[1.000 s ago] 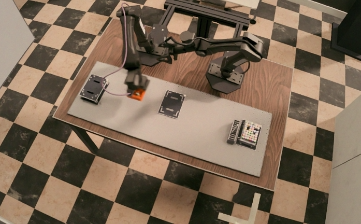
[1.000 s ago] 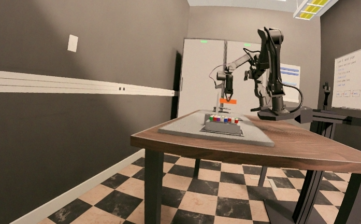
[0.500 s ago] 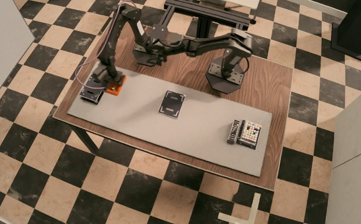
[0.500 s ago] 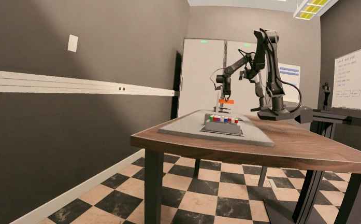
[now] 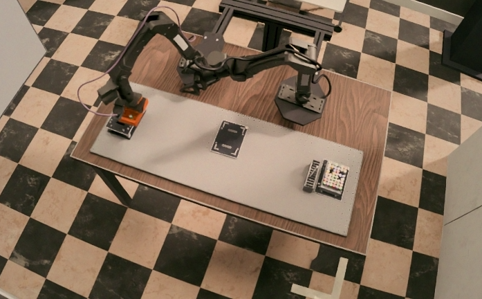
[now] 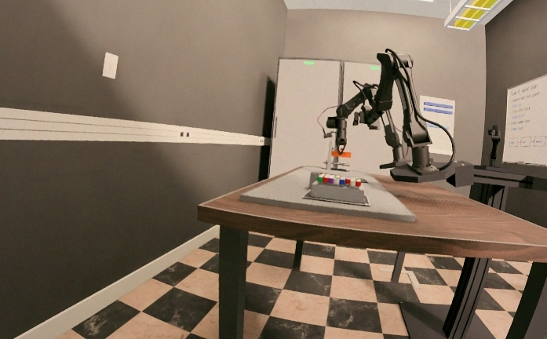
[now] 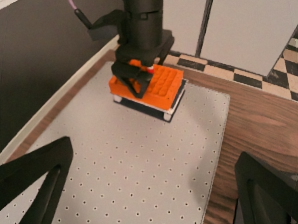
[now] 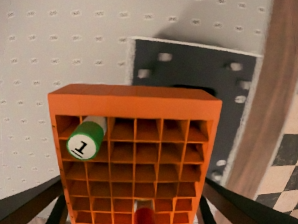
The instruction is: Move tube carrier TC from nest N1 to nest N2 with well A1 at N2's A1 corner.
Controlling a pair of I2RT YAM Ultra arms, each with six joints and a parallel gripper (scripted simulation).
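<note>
The black raised nest N2 lies 60 mm below my right hand, 40 mm to the right of it and 20 mm ahead of it. The rest, counted from my right hand: black transfer nest N1: 420 mm to the left, 100 mm below, 80 mm behind; orange tube carrier TC: right at my right hand; forceps holder H1: 810 mm to the left, 90 mm below, 40 mm behind.
</note>
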